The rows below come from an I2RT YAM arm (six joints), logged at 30 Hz.
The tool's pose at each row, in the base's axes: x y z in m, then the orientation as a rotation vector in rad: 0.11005, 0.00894, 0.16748, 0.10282, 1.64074, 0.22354; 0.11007, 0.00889, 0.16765, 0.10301, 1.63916, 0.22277; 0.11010, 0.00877, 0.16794, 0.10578, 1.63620, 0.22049; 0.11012, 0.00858, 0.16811, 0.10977, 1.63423, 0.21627; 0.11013, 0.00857, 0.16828, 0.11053, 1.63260, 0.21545; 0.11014, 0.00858, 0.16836, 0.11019, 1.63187, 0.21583; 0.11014, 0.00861, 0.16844, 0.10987, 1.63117, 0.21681; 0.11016, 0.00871, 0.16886, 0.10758, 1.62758, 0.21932; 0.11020, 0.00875, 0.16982, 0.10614, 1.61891, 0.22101; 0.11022, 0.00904, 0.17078, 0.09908, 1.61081, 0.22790; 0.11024, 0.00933, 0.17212, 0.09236, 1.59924, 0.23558; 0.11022, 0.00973, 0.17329, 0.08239, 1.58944, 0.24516; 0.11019, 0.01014, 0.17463, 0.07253, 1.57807, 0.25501; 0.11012, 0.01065, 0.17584, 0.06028, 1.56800, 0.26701; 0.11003, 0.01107, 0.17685, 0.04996, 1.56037, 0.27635
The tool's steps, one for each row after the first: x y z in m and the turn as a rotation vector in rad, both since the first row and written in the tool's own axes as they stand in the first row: -0.00018, -0.00002, 0.00000, 0.00043, -0.00165, -0.00036; -0.00049, -0.00007, 0.00000, 0.00324, -0.00497, 0.00002; -0.00069, -0.00023, 0.00000, 0.00815, -0.00757, 0.00003; -0.00086, -0.00020, -0.00001, 0.00896, -0.00931, 0.00001; -0.00094, -0.00018, 0.00000, 0.00842, -0.00998, 0.00001; -0.00101, -0.00013, 0.00000, 0.00752, -0.01056, 0.00039; -0.00140, 0.00005, 0.00000, 0.00411, -0.01374, 0.00038; -0.00233, 0.00029, -0.00003, 0.00118, -0.02209, 0.00036; -0.00321, 0.00077, -0.00005, -0.00847, -0.02901, -0.00015; -0.00447, 0.00133, -0.00010, -0.01884, -0.03929, 0.00001; -0.00553, 0.00196, -0.00016, -0.03224, -0.04737, -0.00077; -0.00675, 0.00264, -0.00025, -0.04596, -0.05694, -0.00132; -0.00782, 0.00339, -0.00036, -0.06241, -0.06476, -0.00210; -0.00872, 0.00402, -0.00048, -0.07569, -0.07053, -0.00321
